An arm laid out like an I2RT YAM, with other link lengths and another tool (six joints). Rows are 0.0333 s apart.
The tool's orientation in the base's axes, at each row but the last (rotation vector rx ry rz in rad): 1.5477, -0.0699, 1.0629; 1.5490, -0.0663, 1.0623; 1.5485, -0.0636, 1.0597; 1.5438, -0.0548, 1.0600; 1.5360, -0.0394, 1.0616; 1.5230, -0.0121, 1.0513; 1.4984, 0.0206, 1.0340; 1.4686, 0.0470, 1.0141; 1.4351, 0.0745, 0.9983; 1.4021, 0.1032, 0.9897; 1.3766, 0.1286, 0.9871; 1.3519, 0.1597, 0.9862
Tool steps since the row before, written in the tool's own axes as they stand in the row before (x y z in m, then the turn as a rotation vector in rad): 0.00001, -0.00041, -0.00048, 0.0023, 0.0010, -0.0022; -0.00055, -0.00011, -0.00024, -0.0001, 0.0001, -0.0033; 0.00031, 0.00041, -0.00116, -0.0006, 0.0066, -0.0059; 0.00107, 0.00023, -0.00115, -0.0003, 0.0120, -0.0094; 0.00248, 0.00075, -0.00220, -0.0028, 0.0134, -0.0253; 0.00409, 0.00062, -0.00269, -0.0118, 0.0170, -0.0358; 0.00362, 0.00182, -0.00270, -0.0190, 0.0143, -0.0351; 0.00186, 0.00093, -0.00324, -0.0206, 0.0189, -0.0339; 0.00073, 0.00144, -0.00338, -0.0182, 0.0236, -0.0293; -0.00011, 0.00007, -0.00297, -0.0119, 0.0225, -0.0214; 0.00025, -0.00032, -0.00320, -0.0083, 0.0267, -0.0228; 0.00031, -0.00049, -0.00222, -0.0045, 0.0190, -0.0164
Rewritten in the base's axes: -0.00003, 0.00052, -0.00036, -0.0005, 0.0026, 0.0020; -0.00039, -0.00005, -0.00046, -0.0020, 0.0026, -0.0004; -0.00072, 0.00097, 0.00038, -0.0075, 0.0025, 0.0040; -0.00017, 0.00141, 0.00072, -0.0125, 0.0039, 0.0079; -0.00027, 0.00284, 0.00185, -0.0240, 0.0149, 0.0054; 0.00047, 0.00417, 0.00259, -0.0375, 0.0174, 0.0014; -0.00042, 0.00372, 0.00312, -0.0399, 0.0135, -0.0048; -0.00128, 0.00343, 0.00119, -0.0426, 0.0107, -0.0017; -0.00231, 0.00282, 0.00088, -0.0408, 0.0077, 0.0044; -0.00188, 0.00220, -0.00068, -0.0317, 0.0057, 0.0084; -0.00162, 0.00261, -0.00097, -0.0324, 0.0086, 0.0132; -0.00094, 0.00189, -0.00089, -0.0223, 0.0072, 0.0100
